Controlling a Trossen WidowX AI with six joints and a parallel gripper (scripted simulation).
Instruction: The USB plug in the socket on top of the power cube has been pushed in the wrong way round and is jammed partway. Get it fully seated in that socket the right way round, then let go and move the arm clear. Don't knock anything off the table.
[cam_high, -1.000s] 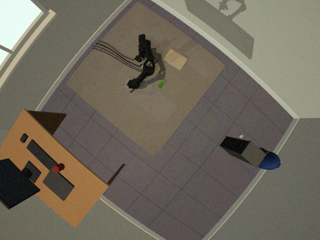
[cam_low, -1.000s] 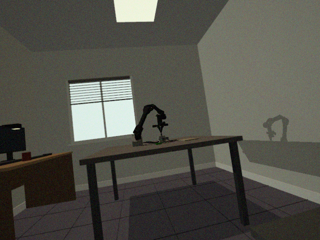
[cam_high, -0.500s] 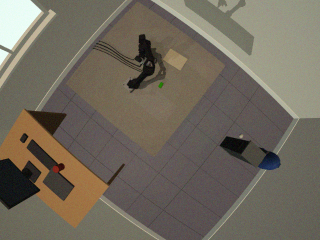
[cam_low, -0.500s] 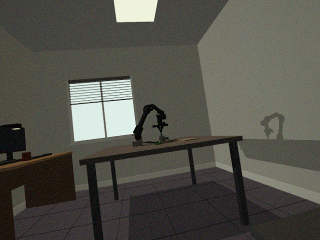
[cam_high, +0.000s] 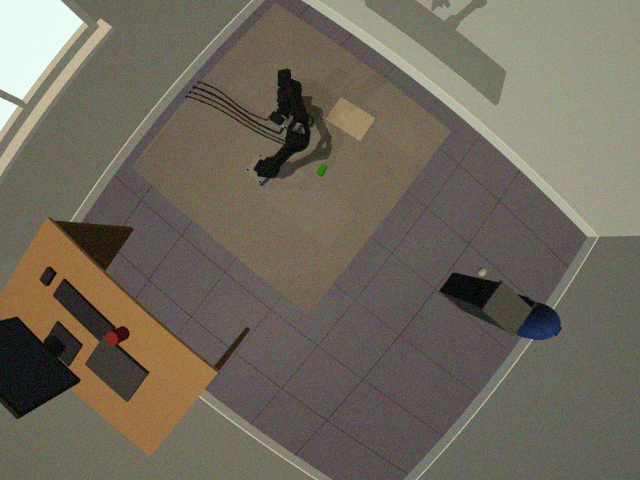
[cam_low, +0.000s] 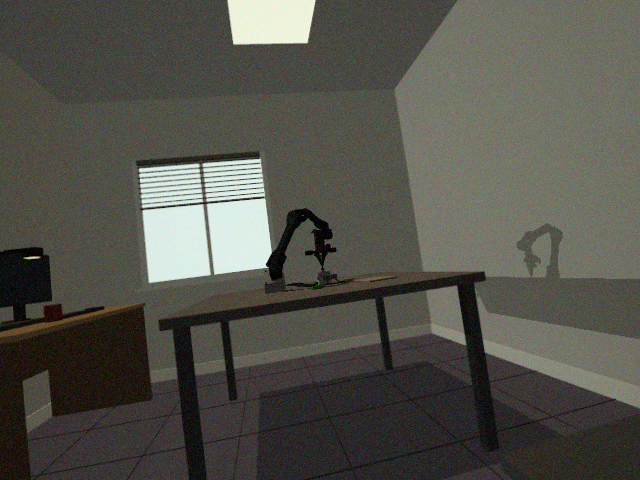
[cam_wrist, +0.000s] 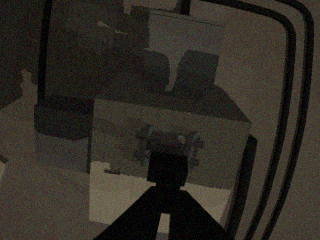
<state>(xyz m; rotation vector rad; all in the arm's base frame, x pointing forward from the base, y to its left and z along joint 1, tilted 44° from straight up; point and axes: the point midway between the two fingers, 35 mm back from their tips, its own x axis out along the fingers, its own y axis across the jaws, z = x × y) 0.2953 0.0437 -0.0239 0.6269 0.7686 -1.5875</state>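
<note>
Now: gripper tip 20 mm above the dark USB plug. Round my gripper tip: tan sheet: 260 mm to the right, 220 mm ahead, 110 mm below; then small green block: 290 mm to the right, 110 mm below, 110 mm behind.
</note>
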